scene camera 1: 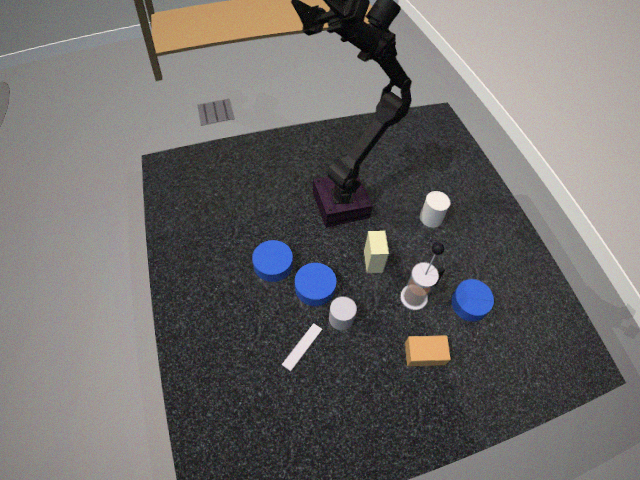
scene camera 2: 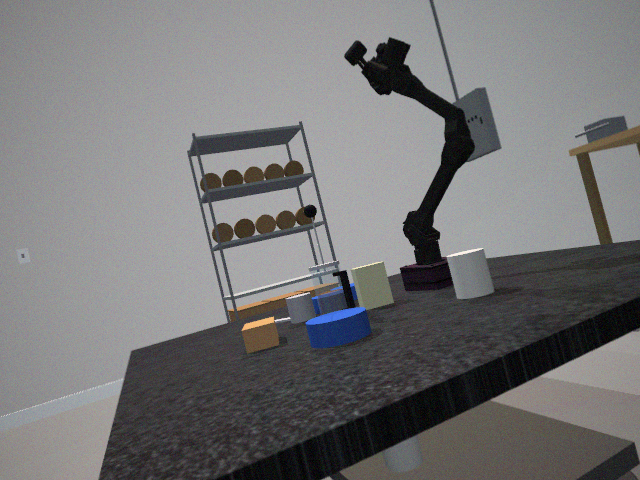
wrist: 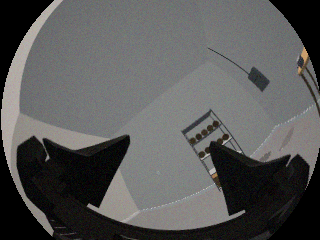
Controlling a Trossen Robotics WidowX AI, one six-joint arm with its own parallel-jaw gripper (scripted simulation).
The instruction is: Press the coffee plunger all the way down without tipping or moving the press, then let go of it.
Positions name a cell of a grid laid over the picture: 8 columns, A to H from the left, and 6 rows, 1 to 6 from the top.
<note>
My gripper (scene camera 2: E1) is open, with nothing in its grasp. Further things: a coffee press (scene camera 2: E4), a grey cylinder (scene camera 1: E4), a white cylinder (scene camera 2: F4), a blue cylinder (scene camera 2: E5), an orange box (scene camera 1: F5), a pale yellow box (scene camera 2: E4) and a blue cylinder (scene camera 1: D4).
The coffee press also shows in scene camera 1 (scene camera 1: F4). The orange box also shows in scene camera 2 (scene camera 2: D5). My gripper is seen too in the wrist view (wrist: E4). The wrist view does not show the coffee press: it is out of frame. The wrist view does not show the grey cylinder: it is out of frame.
</note>
